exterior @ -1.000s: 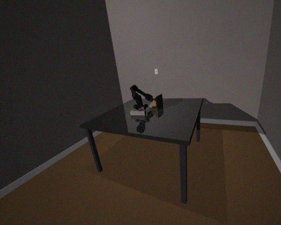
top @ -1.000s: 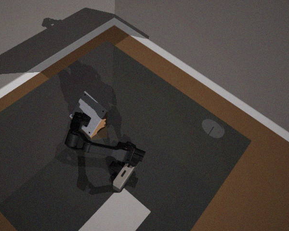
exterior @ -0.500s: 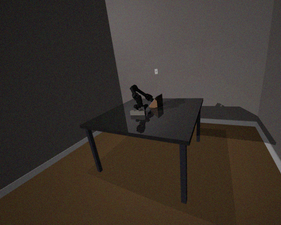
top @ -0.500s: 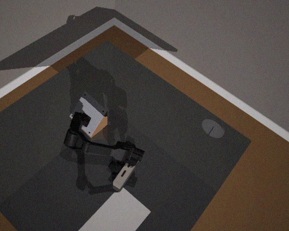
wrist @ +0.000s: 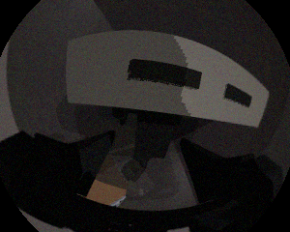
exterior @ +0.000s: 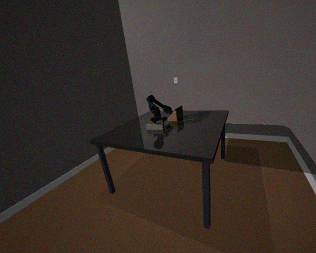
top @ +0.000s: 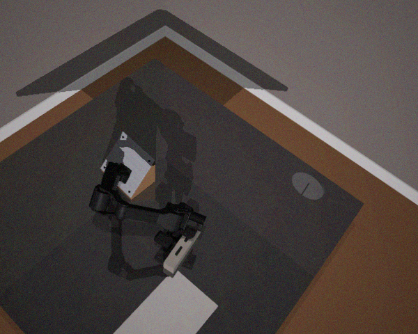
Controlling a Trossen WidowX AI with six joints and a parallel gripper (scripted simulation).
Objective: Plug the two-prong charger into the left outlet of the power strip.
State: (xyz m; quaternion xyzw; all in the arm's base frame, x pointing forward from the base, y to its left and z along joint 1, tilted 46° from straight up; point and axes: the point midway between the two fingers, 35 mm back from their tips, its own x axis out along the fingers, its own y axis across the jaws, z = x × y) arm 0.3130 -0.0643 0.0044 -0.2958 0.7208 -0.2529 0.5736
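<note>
Now: the dark charger 4 cm ahead of my gripper tip and 1 cm above it.
</note>
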